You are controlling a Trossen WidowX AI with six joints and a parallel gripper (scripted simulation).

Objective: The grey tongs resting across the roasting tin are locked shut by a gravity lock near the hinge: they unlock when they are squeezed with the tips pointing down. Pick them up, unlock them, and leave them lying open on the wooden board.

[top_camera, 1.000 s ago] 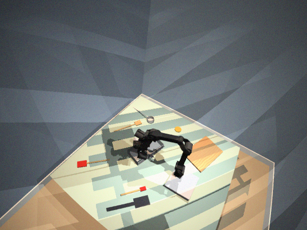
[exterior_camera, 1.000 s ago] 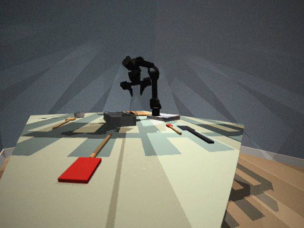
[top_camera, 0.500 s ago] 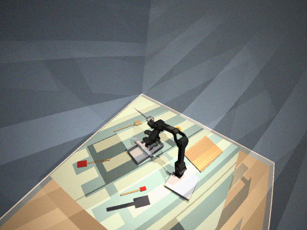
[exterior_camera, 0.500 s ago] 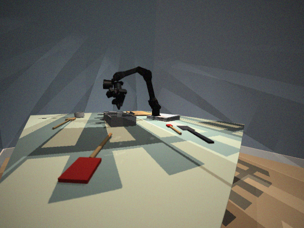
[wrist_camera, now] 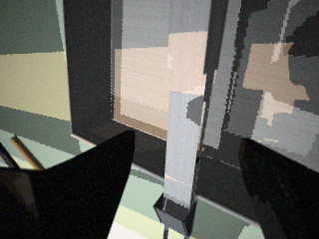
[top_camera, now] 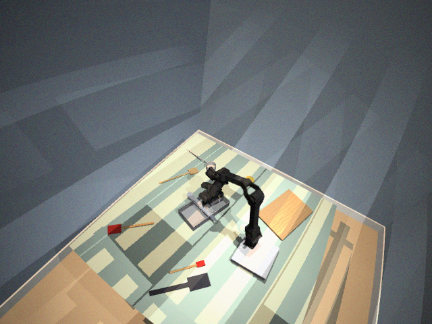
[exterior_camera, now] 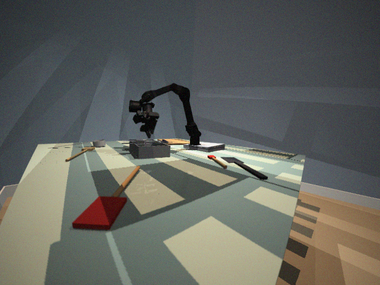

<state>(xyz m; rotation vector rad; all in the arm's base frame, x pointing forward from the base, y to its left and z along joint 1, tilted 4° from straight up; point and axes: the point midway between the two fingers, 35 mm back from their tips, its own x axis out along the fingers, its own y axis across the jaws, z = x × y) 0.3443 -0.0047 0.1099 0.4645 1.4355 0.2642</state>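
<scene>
Right now my gripper tip is 1 cm short of the roasting tin, 1 cm to the left of it and 6 cm above it. From my gripper tip the other things lie so: red spatula: 28 cm ahead, 41 cm to the left, 9 cm below; then yellow disc: 8 cm behind, 43 cm to the right, 8 cm below; then black turner: 21 cm behind, 42 cm to the left, 9 cm below.
</scene>
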